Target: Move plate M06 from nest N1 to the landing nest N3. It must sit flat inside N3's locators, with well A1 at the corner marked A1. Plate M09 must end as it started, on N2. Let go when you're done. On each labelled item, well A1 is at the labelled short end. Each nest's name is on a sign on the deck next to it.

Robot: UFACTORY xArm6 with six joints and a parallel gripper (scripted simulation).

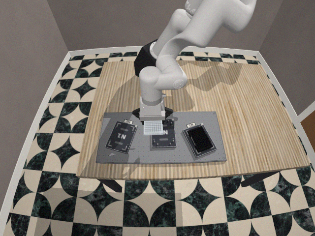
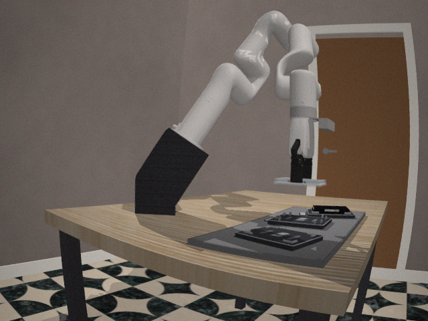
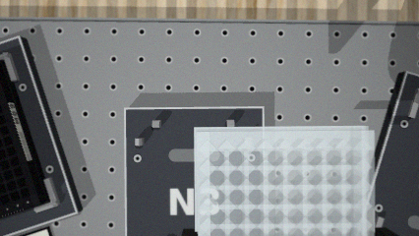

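Right now the nest N3 is 130 mm below my hand, 50 mm to the left of it and 10 mm behind it. The rest, counted from my hand: black plate M09 (240 mm to the left, 110 mm below, 10 mm behind); then well plate M06 (10 mm below); then nest N1 (160 mm to the right, 130 mm below, 50 mm ahead).
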